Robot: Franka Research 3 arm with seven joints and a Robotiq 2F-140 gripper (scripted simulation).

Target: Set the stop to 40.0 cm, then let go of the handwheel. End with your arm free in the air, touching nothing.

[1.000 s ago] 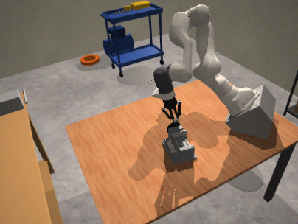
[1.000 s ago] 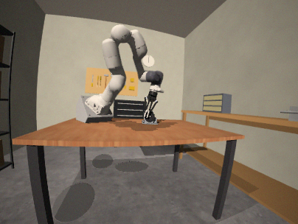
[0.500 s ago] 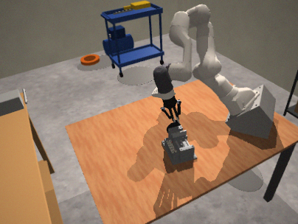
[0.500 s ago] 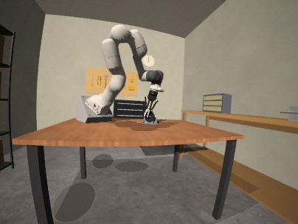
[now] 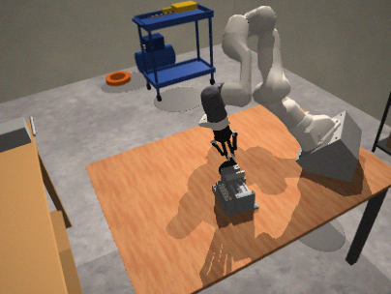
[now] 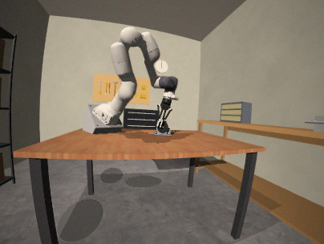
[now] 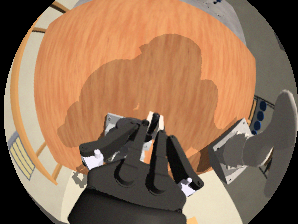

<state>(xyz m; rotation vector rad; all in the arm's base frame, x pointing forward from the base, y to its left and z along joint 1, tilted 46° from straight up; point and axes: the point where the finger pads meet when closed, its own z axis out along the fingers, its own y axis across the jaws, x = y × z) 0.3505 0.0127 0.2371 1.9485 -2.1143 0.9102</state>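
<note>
The handwheel is 10 mm ahead of my hand, 20 mm to the left of it and 20 mm below it.
</note>
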